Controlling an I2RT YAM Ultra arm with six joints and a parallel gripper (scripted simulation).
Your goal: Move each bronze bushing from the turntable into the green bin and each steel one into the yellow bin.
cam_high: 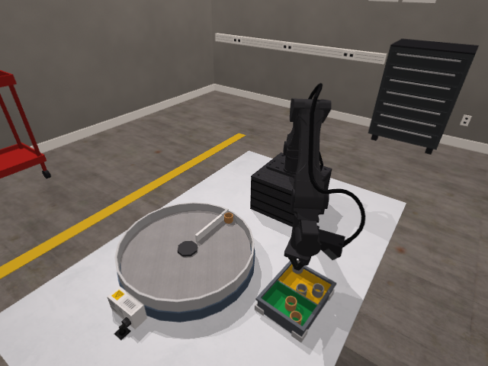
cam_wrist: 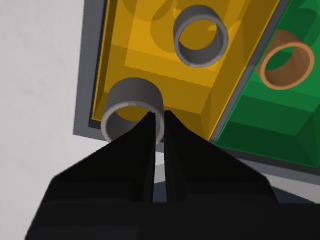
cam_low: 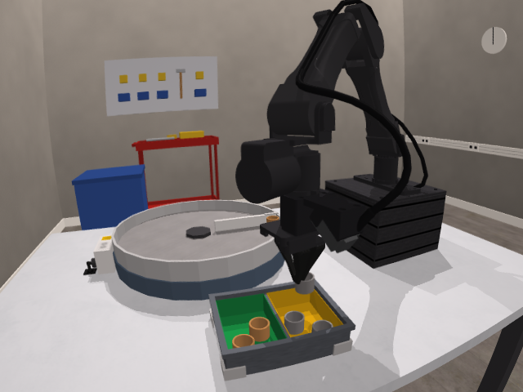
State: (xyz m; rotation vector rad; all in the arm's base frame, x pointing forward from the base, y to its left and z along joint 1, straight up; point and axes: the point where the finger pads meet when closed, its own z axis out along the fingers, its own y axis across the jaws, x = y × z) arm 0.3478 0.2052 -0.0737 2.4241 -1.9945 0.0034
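The yellow bin is 7 cm below my hand and 3 cm to the left of it. Round my hand: dark grey tray: 6 cm below, 5 cm ahead, 3 cm to the left; then turntable: 33 cm to the right, 11 cm ahead, 3 cm below; then green bin: 9 cm ahead, 7 cm below, 2 cm to the left.
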